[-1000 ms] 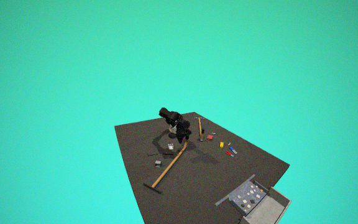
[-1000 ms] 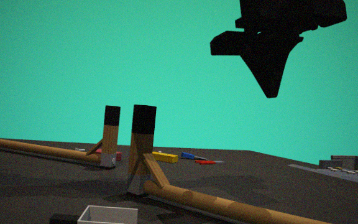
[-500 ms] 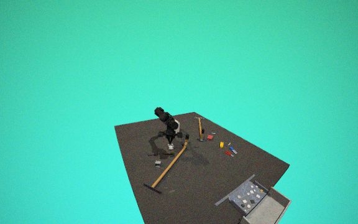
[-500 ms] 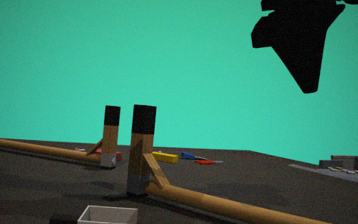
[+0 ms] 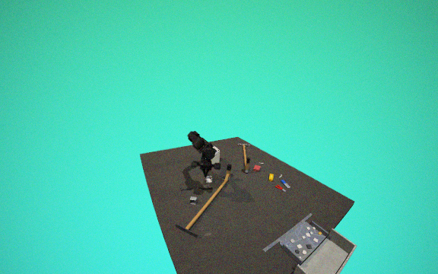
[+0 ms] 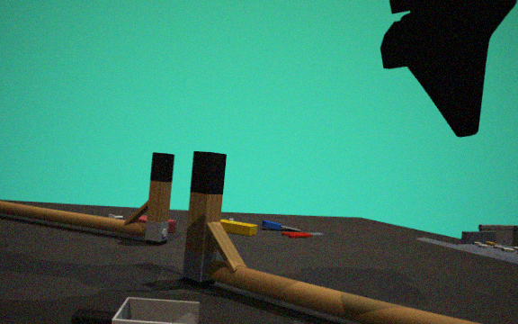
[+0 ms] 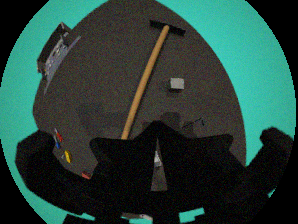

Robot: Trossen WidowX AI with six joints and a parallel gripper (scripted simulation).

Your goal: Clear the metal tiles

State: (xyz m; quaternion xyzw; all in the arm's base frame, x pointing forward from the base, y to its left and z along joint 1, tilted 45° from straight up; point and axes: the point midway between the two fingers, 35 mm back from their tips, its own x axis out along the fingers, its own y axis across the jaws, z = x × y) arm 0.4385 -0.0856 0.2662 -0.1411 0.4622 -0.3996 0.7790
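Now: gripper tip 60 mm short of the long scraper, 20 mm to the right of it and 100 mm above it. Round my gripper tip: small grey box: 30 mm ahead, 100 mm to the right, 140 mm below; red block: 160 mm behind, 570 mm to the left, 150 mm below; yellow block: 20 mm ahead, 600 mm to the left, 150 mm below.
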